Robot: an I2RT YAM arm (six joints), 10 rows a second.
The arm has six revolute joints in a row. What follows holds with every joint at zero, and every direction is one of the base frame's.
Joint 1 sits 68 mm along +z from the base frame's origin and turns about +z.
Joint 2 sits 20 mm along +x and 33.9 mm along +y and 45.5 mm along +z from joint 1 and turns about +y.
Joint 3 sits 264 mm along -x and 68.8 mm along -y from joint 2 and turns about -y.
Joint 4 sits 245 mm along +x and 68.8 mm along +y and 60 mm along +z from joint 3 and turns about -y.
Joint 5 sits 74 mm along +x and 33.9 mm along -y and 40.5 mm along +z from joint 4 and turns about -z.
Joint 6 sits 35.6 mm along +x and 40.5 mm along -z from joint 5 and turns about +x.
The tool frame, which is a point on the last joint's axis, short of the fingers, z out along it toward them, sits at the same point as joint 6; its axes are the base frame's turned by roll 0, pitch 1.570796 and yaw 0 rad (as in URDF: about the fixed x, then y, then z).
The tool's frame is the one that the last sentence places.
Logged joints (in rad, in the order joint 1, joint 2, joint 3, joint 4, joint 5, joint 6), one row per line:
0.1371, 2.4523, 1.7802, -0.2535, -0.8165, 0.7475
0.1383, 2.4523, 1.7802, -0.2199, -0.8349, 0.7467
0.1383, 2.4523, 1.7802, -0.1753, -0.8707, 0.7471
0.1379, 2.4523, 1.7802, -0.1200, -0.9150, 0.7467
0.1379, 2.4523, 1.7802, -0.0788, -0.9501, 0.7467
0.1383, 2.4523, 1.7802, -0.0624, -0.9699, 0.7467
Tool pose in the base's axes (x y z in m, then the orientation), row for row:
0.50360, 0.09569, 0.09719, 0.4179, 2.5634, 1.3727
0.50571, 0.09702, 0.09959, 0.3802, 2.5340, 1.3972
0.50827, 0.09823, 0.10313, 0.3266, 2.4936, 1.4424
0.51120, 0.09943, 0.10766, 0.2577, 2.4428, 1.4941
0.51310, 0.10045, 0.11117, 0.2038, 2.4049, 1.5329
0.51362, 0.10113, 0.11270, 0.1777, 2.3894, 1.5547
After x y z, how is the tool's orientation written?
As a rotation vector, in radians.
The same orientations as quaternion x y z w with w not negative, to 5 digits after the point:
0.14152, 0.86806, 0.46485, 0.10178
0.12946, 0.86285, 0.47576, 0.11130
0.11183, 0.85380, 0.49387, 0.12091
0.08884, 0.84212, 0.51507, 0.13287
0.07057, 0.83275, 0.53080, 0.14074
0.06158, 0.82806, 0.53879, 0.14221

